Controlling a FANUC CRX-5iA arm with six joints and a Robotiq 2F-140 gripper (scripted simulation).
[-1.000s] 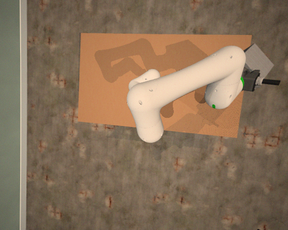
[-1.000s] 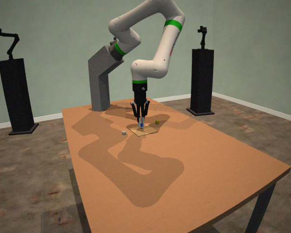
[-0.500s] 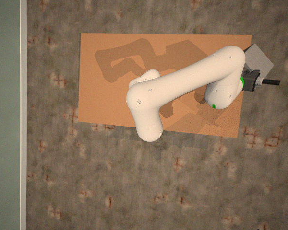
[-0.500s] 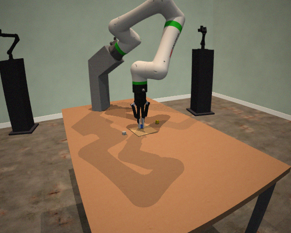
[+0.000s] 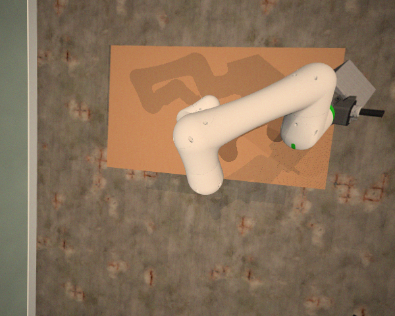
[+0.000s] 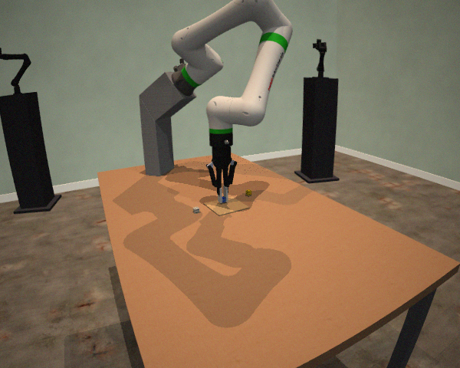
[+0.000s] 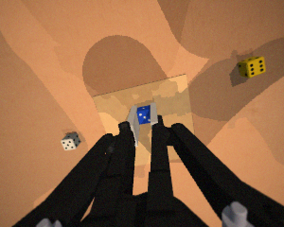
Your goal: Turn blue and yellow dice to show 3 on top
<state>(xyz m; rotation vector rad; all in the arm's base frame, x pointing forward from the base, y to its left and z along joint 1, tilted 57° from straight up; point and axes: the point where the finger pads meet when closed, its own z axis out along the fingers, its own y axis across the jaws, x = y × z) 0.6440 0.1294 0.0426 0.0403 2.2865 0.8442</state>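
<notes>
Now: hand 20 mm above the blue die. The rest, counted from my hand: yellow die (70 mm behind, 130 mm to the left, 30 mm below); white die (60 mm ahead, 120 mm to the right, 30 mm below); tan mat (30 mm ahead, 10 mm to the left, 40 mm below).
</notes>
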